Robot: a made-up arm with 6 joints. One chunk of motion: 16 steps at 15 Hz.
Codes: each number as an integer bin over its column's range. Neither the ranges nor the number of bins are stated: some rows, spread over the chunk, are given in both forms.
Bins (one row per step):
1: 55 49 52 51 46 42
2: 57 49 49 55 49 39
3: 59 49 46 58 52 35
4: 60 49 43 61 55 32
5: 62 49 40 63 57 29
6: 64 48 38 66 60 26
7: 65 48 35 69 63 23
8: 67 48 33 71 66 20
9: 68 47 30 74 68 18
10: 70 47 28 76 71 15
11: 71 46 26 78 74 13
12: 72 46 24 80 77 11
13: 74 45 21 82 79 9
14: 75 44 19 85 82 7
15: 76 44 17 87 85 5
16: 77 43 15 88 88 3
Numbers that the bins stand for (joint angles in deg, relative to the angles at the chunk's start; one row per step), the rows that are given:
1: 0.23 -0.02 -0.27 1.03 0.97 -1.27
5: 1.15 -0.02 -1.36 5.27 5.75 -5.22
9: 1.94 -0.10 -2.28 9.17 10.53 -8.56
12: 2.47 -0.14 -2.83 11.29 14.45 -10.68
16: 3.12 -0.26 -3.65 14.13 19.23 -13.11
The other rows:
2: 0.49 -0.02 -0.54 2.44 2.27 -2.18
3: 0.76 -0.02 -0.81 3.50 3.58 -3.40
4: 0.89 -0.02 -1.09 4.57 4.88 -4.31
6: 1.41 -0.06 -1.55 6.34 7.05 -6.13
7: 1.55 -0.06 -1.82 7.40 8.36 -7.04
8: 1.81 -0.06 -2.00 8.11 9.66 -7.95
10: 2.20 -0.10 -2.46 9.88 11.84 -9.47
11: 2.33 -0.14 -2.64 10.59 13.14 -10.07
13: 2.73 -0.18 -3.10 12.00 15.32 -11.29
14: 2.86 -0.22 -3.28 13.06 16.62 -11.90
15: 2.99 -0.22 -3.47 13.77 17.92 -12.50

